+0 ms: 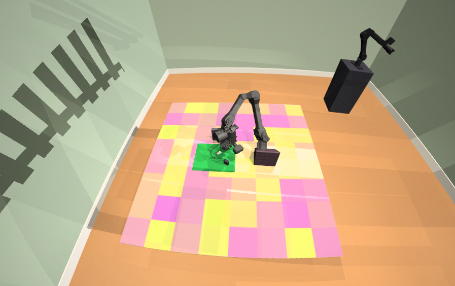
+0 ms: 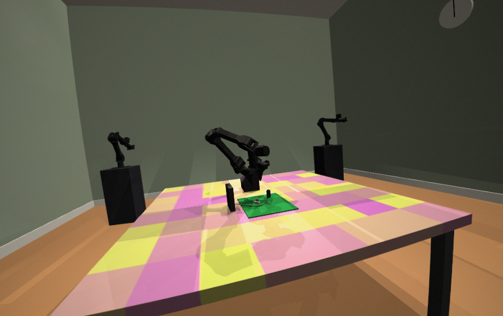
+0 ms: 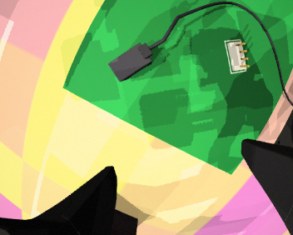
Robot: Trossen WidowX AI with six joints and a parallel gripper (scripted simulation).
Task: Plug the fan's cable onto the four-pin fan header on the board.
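Right now the dark plug is 7 cm below my gripper tip, 6 cm to the left of it and 3 cm ahead of it. Round my gripper tip: green board (13 cm ahead, 10 cm below, 1 cm to the left); black fan (16 cm to the right, 11 cm ahead, 3 cm below).
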